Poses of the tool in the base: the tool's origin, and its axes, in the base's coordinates. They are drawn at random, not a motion.
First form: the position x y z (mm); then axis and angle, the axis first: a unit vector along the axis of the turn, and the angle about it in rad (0 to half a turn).
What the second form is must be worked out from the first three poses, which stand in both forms.
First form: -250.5 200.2 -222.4 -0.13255 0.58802 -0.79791 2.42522
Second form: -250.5 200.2 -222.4 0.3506 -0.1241 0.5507 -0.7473
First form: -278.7 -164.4 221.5 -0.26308 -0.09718 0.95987 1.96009
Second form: -278.7 -164.4 221.5 0.5570 -0.2185 -0.0807 0.7972
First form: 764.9 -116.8 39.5 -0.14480 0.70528 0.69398 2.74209
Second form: 764.9 -116.8 39.5 0.1984 -0.1419 0.6913 0.6802
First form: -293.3 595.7 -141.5 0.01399 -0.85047 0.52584 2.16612
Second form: -293.3 595.7 -141.5 0.4686 0.0124 -0.7513 0.4645
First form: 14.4 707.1 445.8 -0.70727 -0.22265 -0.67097 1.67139
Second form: 14.4 707.1 445.8 0.6707 -0.5246 -0.1652 -0.4977
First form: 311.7 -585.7 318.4 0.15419 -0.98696 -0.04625 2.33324
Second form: 311.7 -585.7 318.4 0.3933 0.1418 -0.9074 -0.0425
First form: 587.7 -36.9 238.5 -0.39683 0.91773 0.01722 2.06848
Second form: 587.7 -36.9 238.5 0.5112 -0.3411 0.7888 0.0148
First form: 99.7 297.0 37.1 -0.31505 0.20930 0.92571 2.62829
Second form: 99.7 297.0 37.1 0.2538 -0.3047 0.2024 0.8954
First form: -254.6 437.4 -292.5 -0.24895 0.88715 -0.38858 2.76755
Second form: -254.6 437.4 -292.5 0.1859 -0.2446 0.8717 -0.3818
